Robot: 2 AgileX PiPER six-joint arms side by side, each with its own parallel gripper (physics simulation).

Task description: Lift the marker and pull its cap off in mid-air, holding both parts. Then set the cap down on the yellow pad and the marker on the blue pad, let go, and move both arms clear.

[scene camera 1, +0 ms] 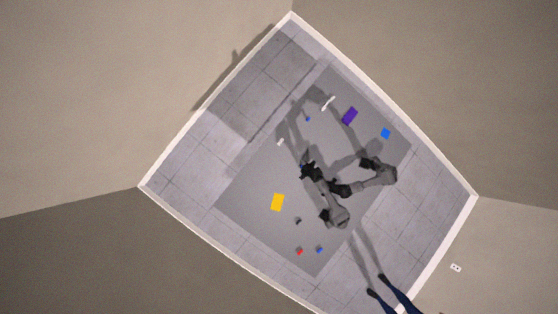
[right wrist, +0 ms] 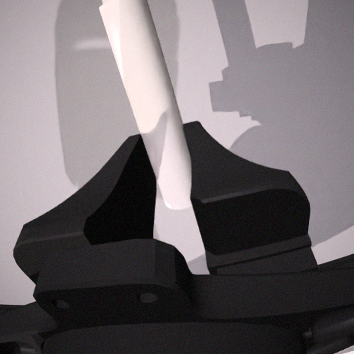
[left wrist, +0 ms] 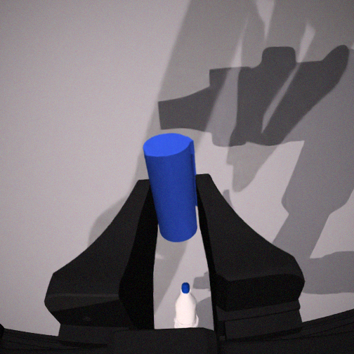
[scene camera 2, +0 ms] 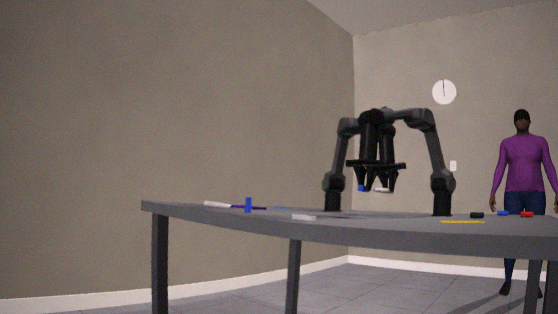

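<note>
My left gripper (scene camera 2: 365,188) (left wrist: 175,193) is shut on the blue cap (scene camera 1: 301,166) (scene camera 2: 361,188) (left wrist: 172,195), high above the table. My right gripper (scene camera 2: 388,189) (right wrist: 168,147) is shut on the white marker (scene camera 2: 382,190) (left wrist: 186,307) (right wrist: 145,75), also in mid-air. In the left wrist view the marker's blue tip shows bare, with a gap between it and the cap. The yellow pad (scene camera 1: 277,202) (scene camera 2: 462,222) lies flat at the lower left in scene camera 1. The blue pad (scene camera 1: 385,133) (scene camera 2: 281,207) lies at the upper right there. The right fingers are hidden in scene camera 1.
On the table are a long white object (scene camera 1: 328,103) (scene camera 2: 216,204), a purple pad (scene camera 1: 350,116), an upright blue cylinder (scene camera 1: 307,119) (scene camera 2: 248,205), a white block (scene camera 1: 280,142) (scene camera 2: 304,217), and black (scene camera 2: 477,215), blue (scene camera 2: 503,213) and red (scene camera 2: 527,214) cylinders. The grippers are close together.
</note>
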